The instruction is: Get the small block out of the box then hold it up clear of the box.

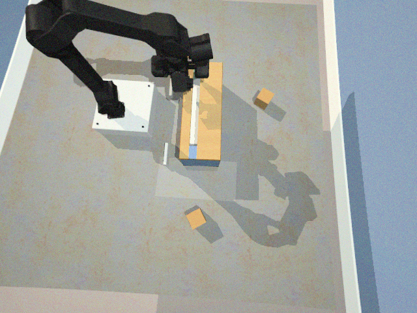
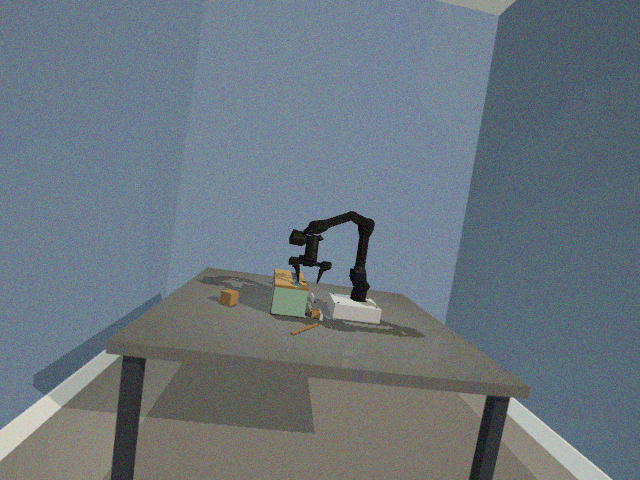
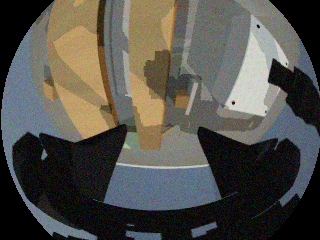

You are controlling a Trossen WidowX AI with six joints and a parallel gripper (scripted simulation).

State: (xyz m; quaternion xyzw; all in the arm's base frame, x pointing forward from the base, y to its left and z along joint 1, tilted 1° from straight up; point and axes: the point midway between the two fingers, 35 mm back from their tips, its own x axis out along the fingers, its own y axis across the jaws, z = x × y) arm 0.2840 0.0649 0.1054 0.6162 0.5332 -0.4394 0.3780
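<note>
Right now my gripper tip is 40 mm past the block, 30 mm to the right of it and 120 mm above it. Also, from my gripper tip: box: 10 mm ahead, 130 mm to the right, 80 mm below; then thin stick: 40 mm ahead, 210 mm to the left, 140 mm below.
</note>
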